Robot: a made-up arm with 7 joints.
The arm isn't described. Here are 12 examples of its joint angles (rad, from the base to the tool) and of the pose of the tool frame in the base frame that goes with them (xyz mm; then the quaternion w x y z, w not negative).
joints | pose
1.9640 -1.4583 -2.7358 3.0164 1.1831 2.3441 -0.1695 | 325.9 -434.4 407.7 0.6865 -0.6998 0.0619 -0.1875
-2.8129 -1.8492 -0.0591 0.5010 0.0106 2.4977 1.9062 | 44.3 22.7 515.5 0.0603 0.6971 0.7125 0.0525
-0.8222 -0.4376 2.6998 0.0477 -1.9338 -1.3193 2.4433 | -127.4 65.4 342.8 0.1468 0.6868 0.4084 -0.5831
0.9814 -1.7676 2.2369 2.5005 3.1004 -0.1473 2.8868 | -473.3 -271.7 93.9 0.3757 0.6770 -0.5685 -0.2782
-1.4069 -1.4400 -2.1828 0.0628 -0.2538 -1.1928 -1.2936 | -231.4 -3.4 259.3 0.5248 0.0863 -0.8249 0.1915
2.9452 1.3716 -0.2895 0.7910 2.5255 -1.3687 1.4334 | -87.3 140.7 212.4 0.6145 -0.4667 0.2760 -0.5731
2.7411 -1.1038 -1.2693 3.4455 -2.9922 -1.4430 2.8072 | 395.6 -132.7 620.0 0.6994 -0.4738 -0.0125 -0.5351
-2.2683 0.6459 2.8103 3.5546 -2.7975 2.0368 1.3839 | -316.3 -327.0 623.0 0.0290 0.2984 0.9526 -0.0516
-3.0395 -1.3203 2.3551 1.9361 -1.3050 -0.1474 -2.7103 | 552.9 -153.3 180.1 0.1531 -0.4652 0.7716 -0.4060
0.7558 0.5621 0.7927 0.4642 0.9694 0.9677 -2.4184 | -74.7 237.4 217.8 0.5467 -0.0353 -0.8014 0.2400
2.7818 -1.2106 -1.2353 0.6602 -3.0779 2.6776 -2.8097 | 237.4 262.2 544.6 0.5957 -0.1086 0.5985 -0.5245
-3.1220 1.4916 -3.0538 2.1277 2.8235 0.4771 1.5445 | -473.0 17.7 804.8 0.7174 -0.3444 -0.3074 0.5218
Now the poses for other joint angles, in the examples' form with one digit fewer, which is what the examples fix.
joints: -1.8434 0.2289 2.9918 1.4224 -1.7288 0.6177 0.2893
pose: 171 368 740 0.296 0.391 0.529 0.693
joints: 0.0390 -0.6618 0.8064 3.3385 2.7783 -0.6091 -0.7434
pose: -305 -5 875 0.981 -0.039 -0.132 -0.139
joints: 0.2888 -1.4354 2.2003 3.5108 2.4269 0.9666 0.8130
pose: -514 -303 536 0.154 0.155 0.665 -0.714
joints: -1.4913 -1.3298 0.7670 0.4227 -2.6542 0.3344 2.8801
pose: 202 -117 527 0.610 0.533 -0.158 0.564
